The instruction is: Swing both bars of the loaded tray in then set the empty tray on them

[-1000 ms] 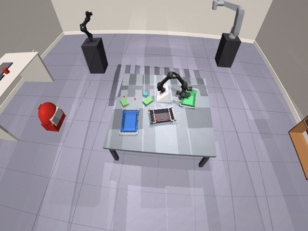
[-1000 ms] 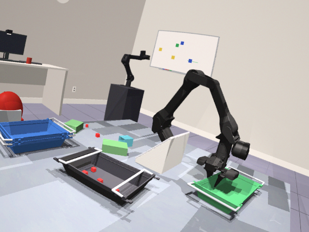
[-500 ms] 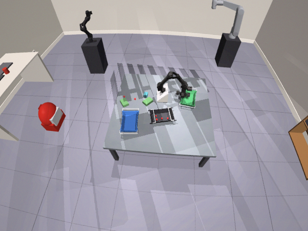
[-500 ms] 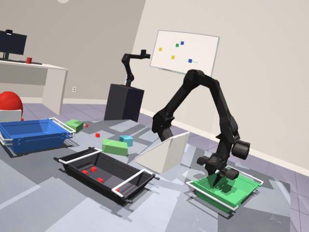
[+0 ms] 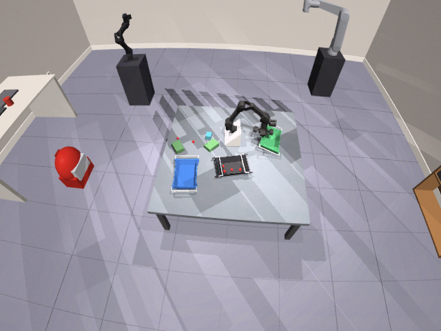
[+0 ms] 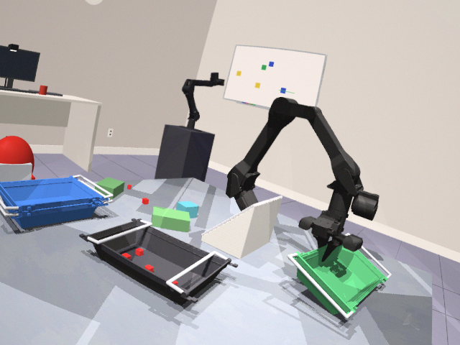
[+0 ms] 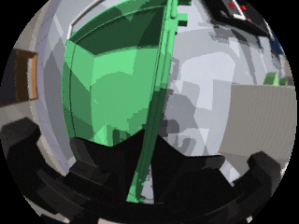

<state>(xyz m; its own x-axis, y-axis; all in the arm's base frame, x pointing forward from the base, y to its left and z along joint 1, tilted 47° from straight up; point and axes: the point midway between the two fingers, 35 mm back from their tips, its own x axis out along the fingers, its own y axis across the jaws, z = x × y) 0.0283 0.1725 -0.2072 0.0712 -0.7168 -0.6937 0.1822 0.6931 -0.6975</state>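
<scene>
Now: the green tray 2 cm ahead of my gripper tip, 8 cm to the left of it and 1 cm above it. From my gripper tip the other things lie so: cyan block (2 cm behind, 51 cm to the right, 4 cm below).
</scene>
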